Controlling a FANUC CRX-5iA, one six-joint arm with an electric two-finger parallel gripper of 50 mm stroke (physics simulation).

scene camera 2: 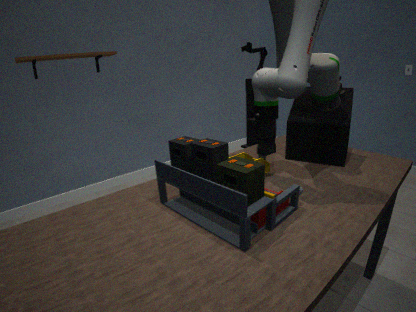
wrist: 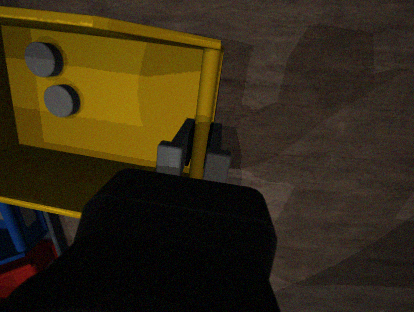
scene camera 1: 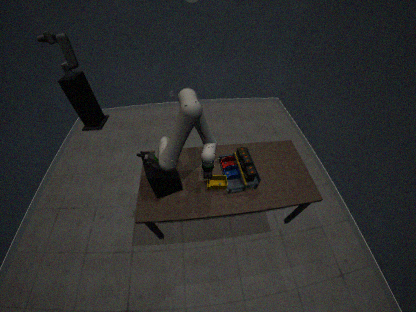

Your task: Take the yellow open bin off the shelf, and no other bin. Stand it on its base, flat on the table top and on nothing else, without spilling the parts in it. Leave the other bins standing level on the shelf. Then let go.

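Places are measured from the arm's base along level axes (x ahead, y left, z up), in centimetres.
Pixels of known places: gripper, fingertip midpoint: [wrist: 202, 135] [scene camera 1: 207, 182]; arm's base at its link origin: [scene camera 2: 325, 103] [scene camera 1: 158, 163].
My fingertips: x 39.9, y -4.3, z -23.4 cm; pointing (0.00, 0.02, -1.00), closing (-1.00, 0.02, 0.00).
Observation:
Ahead of a thing's pixels: the offset from my fingertips to its top centre. "spot": to the spot under its first point. Level surfaces: height alone.
The yellow open bin @[dx +8.1, dy -1.0, dz +6.0 cm] [scene camera 1: 217, 183] [scene camera 2: 266, 165] [wrist: 110, 95] is clear of the shelf, on the robot's side of it. My gripper [scene camera 1: 207, 178] [scene camera 2: 266, 155] [wrist: 202, 135] is shut on the bin's end rim, one finger inside and one outside. Two grey round parts @[spot: dx +12.1, dy -3.8, dz -0.6 cm] [wrist: 42, 59] @[spot: dx +10.9, dy -1.0, dz -0.5 cm] [wrist: 61, 100] lie on the bin's floor in the wrist view. The bin seems to hang above the table top @[dz -3.6 cm] [scene camera 1: 285, 175] [scene camera 2: 125, 260] [wrist: 325, 115]; the height of the gap is hard to tell. The grey shelf @[spot: dx +41.1, dy +16.8, dz +10.1 cm] [scene camera 2: 200, 186] stands on the table and holds the other bins.
A blue bin @[dx +24.6, dy +10.5, dz +4.5 cm] [scene camera 1: 231, 173] [wrist: 10, 235] and a red bin @[dx +22.7, dy +21.5, dz +4.5 cm] [scene camera 1: 228, 161] [scene camera 2: 258, 219] [wrist: 20, 275] are in the shelf. Dark boxes @[dx +33.9, dy +11.3, dz +19.8 cm] [scene camera 2: 210, 150] and an olive box @[dx +32.5, dy +23.2, dz +16.3 cm] [scene camera 2: 242, 177] with orange marks stand on it. The robot's black pedestal [scene camera 1: 162, 182] [scene camera 2: 317, 135] is at the other side.

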